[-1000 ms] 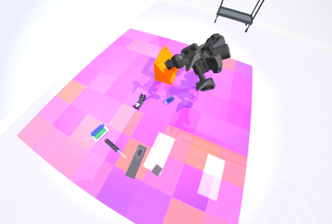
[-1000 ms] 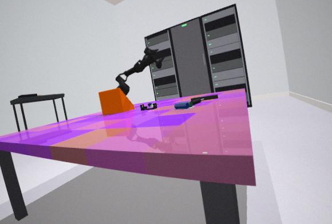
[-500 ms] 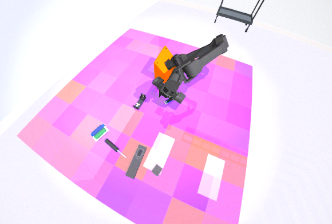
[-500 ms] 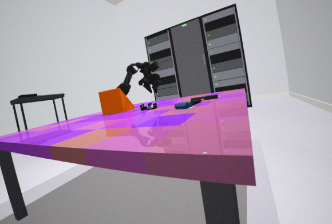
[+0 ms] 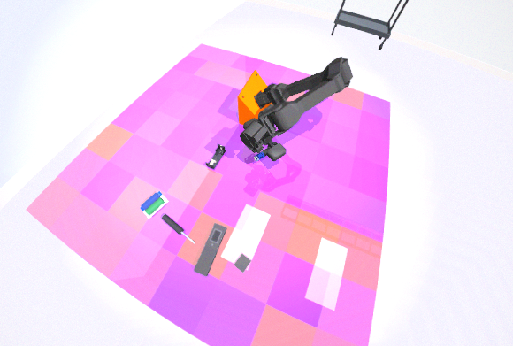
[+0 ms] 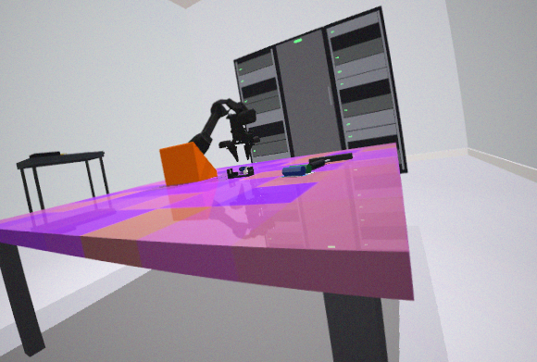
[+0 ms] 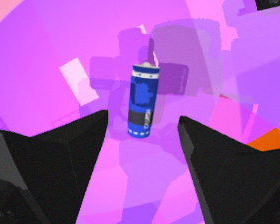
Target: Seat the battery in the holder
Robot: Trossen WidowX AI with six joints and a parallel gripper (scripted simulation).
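The battery is 40 mm below my gripper tip. Round my gripper tip: white tray 390 mm ahead, 240 mm to the right, 40 mm below; grey remote 400 mm ahead, 30 mm to the left, 40 mm below; screwdriver 410 mm ahead, 90 mm to the right, 40 mm below.
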